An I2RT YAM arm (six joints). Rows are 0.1 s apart.
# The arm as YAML. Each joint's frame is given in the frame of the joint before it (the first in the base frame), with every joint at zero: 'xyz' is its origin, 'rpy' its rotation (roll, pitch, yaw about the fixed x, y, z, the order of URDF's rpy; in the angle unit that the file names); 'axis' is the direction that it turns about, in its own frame. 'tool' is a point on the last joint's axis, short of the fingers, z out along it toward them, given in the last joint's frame.
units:
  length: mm
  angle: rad
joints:
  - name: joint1
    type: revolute
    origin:
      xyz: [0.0, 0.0, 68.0]
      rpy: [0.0, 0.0, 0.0]
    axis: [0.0, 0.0, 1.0]
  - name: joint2
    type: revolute
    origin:
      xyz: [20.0, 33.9, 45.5]
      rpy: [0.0, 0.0, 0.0]
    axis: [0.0, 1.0, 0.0]
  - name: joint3
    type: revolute
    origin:
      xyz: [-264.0, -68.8, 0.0]
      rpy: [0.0, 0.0, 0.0]
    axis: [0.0, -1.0, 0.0]
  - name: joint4
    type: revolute
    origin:
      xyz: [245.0, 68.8, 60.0]
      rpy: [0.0, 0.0, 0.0]
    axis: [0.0, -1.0, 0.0]
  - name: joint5
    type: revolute
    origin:
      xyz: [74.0, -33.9, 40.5]
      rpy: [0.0, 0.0, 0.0]
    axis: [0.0, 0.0, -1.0]
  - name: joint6
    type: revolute
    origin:
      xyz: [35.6, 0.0, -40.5]
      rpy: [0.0, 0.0, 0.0]
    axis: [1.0, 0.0, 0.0]
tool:
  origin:
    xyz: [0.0, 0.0, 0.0]
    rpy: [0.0, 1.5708, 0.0]
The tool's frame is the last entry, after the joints.
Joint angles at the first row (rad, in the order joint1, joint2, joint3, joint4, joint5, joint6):
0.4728 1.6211 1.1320 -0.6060 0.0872 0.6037
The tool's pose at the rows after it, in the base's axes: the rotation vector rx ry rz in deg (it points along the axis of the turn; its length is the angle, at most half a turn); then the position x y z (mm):
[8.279, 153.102, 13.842, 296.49, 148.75, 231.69]
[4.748, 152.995, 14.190, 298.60, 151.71, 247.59]
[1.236, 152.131, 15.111, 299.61, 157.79, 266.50]
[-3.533, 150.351, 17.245, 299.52, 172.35, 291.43]
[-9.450, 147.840, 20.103, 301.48, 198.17, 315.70]
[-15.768, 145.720, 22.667, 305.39, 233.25, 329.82]
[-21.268, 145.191, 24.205, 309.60, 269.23, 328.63]
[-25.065, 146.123, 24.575, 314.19, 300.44, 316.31]
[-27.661, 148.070, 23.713, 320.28, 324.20, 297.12]
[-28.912, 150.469, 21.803, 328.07, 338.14, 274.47]
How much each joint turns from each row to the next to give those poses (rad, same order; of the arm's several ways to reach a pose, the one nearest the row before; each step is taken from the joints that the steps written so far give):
0.0000 0.0000 0.0554 -0.0477 -0.0141 -0.0408
0.0039 0.0000 0.0625 -0.0557 -0.0111 -0.0397
0.0137 0.0004 0.0717 -0.0518 -0.0084 -0.0305
0.0362 0.0118 0.1034 -0.0546 -0.0103 -0.0252
0.0584 0.0477 0.1374 -0.0420 -0.0080 -0.0210
0.0702 0.0870 0.1487 -0.0263 -0.0038 -0.0172
0.0629 0.1045 0.1263 -0.0179 -0.0042 -0.0110
0.0469 0.1056 0.1007 -0.0171 -0.0027 -0.0008
0.0283 0.1004 0.0801 -0.0207 -0.0015 -0.0004
0.0091 0.0827 0.0488 -0.0152 0.0023 -0.0011

